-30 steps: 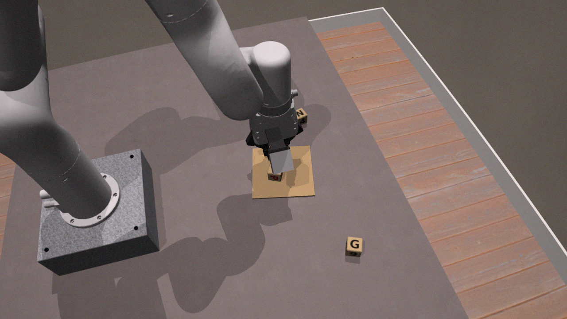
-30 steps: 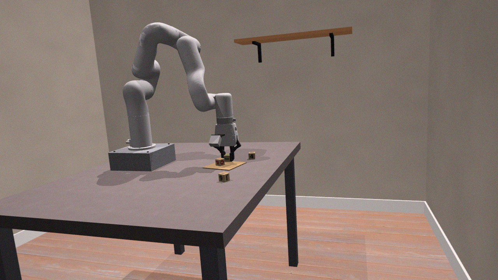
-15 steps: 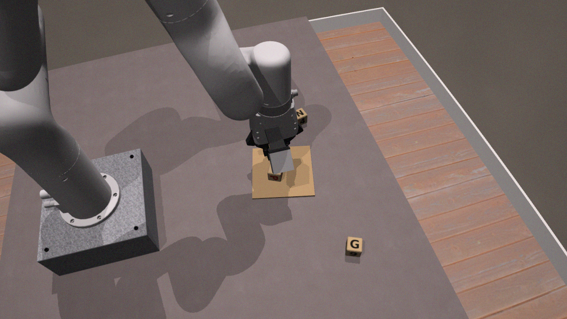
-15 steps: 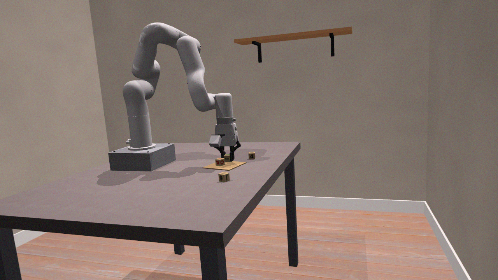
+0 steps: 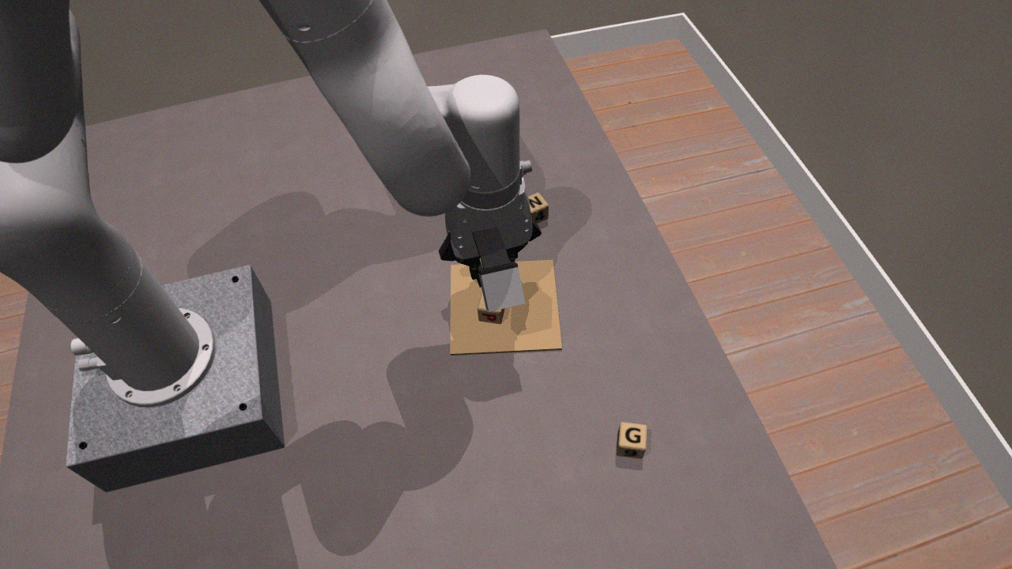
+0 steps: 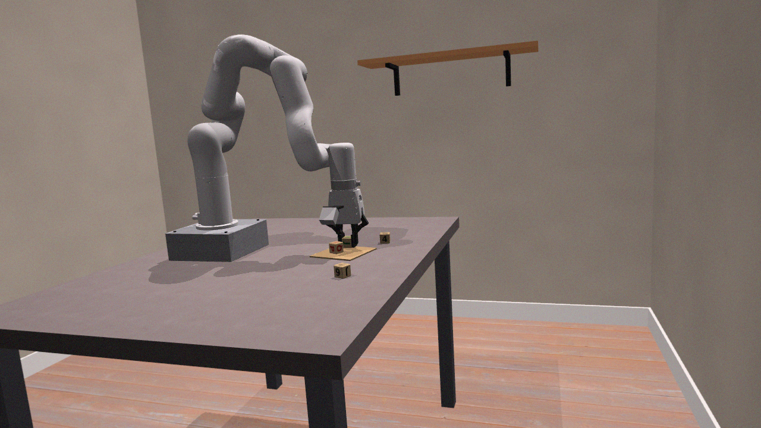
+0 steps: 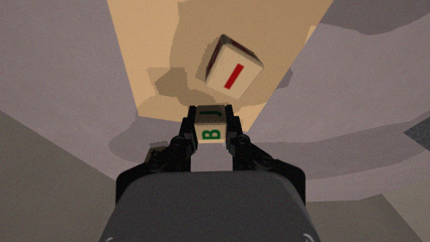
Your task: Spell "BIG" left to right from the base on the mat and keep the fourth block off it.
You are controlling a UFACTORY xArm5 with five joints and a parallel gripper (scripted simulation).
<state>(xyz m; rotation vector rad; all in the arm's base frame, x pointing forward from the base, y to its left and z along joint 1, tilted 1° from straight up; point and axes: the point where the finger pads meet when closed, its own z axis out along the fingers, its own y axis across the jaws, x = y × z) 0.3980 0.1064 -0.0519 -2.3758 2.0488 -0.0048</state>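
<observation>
The B block is 1 cm below my hand. The rest, counted from my hand: tan mat: 5 cm to the right, 3 cm below, 1 cm ahead; G block: 26 cm to the right, 12 cm ahead, 1 cm below.
</observation>
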